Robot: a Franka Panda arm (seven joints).
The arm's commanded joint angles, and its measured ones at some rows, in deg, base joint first. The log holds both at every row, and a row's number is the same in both.
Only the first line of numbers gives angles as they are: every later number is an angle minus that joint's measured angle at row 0.
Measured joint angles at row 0:
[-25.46, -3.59, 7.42, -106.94, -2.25, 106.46, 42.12]
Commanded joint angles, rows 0 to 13:
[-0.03, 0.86, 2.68, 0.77, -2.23, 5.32, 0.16]
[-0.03, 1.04, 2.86, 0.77, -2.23, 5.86, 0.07]
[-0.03, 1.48, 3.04, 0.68, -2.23, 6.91, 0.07]
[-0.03, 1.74, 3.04, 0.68, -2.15, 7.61, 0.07]
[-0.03, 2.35, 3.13, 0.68, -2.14, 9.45, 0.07]
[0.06, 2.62, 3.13, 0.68, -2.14, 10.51, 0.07]
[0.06, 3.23, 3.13, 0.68, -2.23, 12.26, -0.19]
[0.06, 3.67, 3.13, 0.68, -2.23, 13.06, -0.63]
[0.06, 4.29, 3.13, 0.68, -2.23, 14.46, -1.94]
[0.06, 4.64, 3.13, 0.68, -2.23, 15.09, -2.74]
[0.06, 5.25, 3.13, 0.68, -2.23, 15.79, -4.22]
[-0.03, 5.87, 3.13, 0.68, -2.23, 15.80, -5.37]
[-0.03, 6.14, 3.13, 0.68, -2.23, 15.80, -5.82]
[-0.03, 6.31, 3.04, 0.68, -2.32, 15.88, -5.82]
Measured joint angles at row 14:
[0.30, 5.29, 2.69, 0.05, -0.93, 14.90, -4.33]
